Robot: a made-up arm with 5 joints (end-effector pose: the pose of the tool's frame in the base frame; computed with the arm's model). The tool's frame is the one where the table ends. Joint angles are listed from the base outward.
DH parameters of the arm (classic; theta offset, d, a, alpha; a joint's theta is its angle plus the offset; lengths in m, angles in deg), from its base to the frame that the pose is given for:
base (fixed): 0 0 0.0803 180
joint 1: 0 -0.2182 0.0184 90
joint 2: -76.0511 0 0.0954 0
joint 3: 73.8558 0 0.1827 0
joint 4: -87.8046 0.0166 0 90
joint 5: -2.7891 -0.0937 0 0
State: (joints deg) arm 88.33 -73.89 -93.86 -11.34 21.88
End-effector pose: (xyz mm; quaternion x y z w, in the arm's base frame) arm 87.0 338.1 299.4 0.5745 0.4218 -0.3985 0.5773
Working (the frame after each row of the table, in the pose's form):
after base (fixed): 80.3 0.0 0.0 1.0000 0.0000 0.0000 0.0000
after joint 1: 80.8 -18.4 218.2 -0.5072 0.4927 -0.4927 0.5072
after joint 2: 78.4 64.1 266.0 0.6073 0.3621 0.6176 0.3443
after joint 3: 73.2 244.0 297.9 0.5352 0.4621 0.5485 0.4463
after joint 4: 89.8 244.4 297.9 0.4966 0.5112 -0.4887 0.5032

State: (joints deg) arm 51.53 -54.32 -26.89 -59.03 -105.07
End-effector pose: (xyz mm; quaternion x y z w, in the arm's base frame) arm 34.5 84.3 532.3 -0.4274 0.7982 -0.4177 0.0759
Working (the frame after each row of the table, in the pose's form):
after base (fixed): 80.3 0.0 0.0 1.0000 0.0000 0.0000 0.0000
after joint 1: 91.7 -14.4 218.2 -0.6368 0.3074 -0.3074 0.6368
after joint 2: 53.3 34.0 290.9 0.5462 0.4490 0.7070 0.0117
after joint 3: 66.4 17.5 472.4 -0.6799 -0.1942 -0.6531 0.2710
after joint 4: 79.4 27.9 472.4 0.3936 0.8154 -0.1845 0.3823

